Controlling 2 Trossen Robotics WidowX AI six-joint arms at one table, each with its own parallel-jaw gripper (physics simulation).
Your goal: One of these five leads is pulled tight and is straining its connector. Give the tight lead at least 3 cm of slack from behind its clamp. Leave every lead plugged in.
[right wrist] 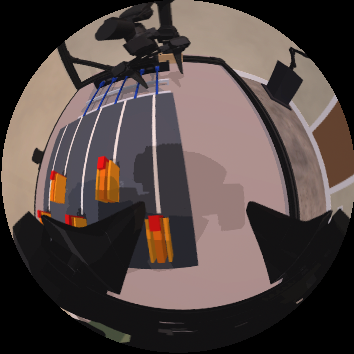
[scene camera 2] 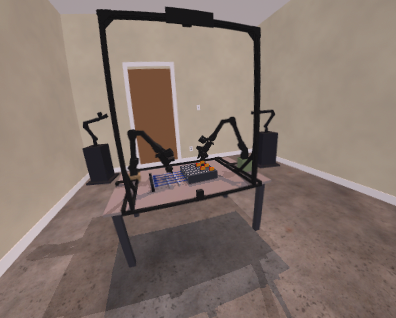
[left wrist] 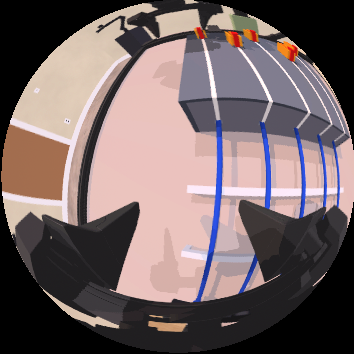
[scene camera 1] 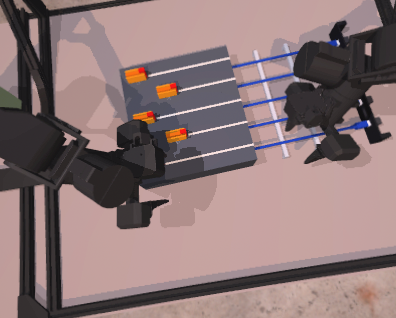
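Where they show: left gripper, fingertip midpoint: (right wrist: 164,80) (left wrist: 190,206) (scene camera 1: 295,146); right gripper, fingertip midpoint: (right wrist: 198,207) (scene camera 2: 198,160) (left wrist: 178,31) (scene camera 1: 166,178); left arm's base, link origin: (right wrist: 169,51) (scene camera 2: 134,174); right arm's base, link origin: (scene camera 2: 244,158).
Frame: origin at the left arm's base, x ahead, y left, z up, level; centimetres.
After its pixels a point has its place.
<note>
Five leads run across a dark grey board (scene camera 1: 215,94) {x 47.4, y -17.8, z 1.4 cm} (left wrist: 240,117) {x 42.1, y -7.4, z -1.9 cm} (right wrist: 137,120) {x 48.4, y -7.1, z 1.4 cm} as white lines and continue blue over two white bars. The lowest lead in scene camera 1 (scene camera 1: 270,145) {x 37.6, y -4.9, z -2.6 cm} also shows nearest in the left wrist view (left wrist: 219,165) {x 36.9, y -5.0, z -2.6 cm}. I cannot tell which lead is tight. Orange-and-red blocks, such as one on the board (scene camera 1: 176,135) {x 57.5, y -9.6, z 3.4 cm} (right wrist: 108,180) {x 57.8, y -9.1, z 3.6 cm}, sit at the lead ends. My left gripper (scene camera 1: 299,144) {x 32.9, y -3.0, z -0.5 cm} (left wrist: 190,206) {x 32.9, y -3.0, z -0.5 cm} is open above the blue leads. My right gripper (scene camera 1: 163,181) {x 61.0, y -1.0, z 4.1 cm} (right wrist: 198,207) {x 61.0, y -1.0, z 4.1 cm} is open above the board, hiding one block (right wrist: 159,240) {x 63.5, y -4.4, z 3.8 cm} in scene camera 1.
The white cross bars (scene camera 1: 272,105) {x 34.5, y -14.3, z -3.1 cm} (left wrist: 265,191) {x 34.6, y -10.0, z -2.7 cm} lie under the blue leads. A black connector strip (scene camera 1: 375,134) {x 14.9, y -2.5, z -2.3 cm} with blue plugs (scene camera 1: 361,125) {x 17.1, y -5.1, z -2.2 cm} stands beyond them, partly hidden by the left arm. A black frame surrounds the table. A green object (left wrist: 244,22) lies beyond the board.
</note>
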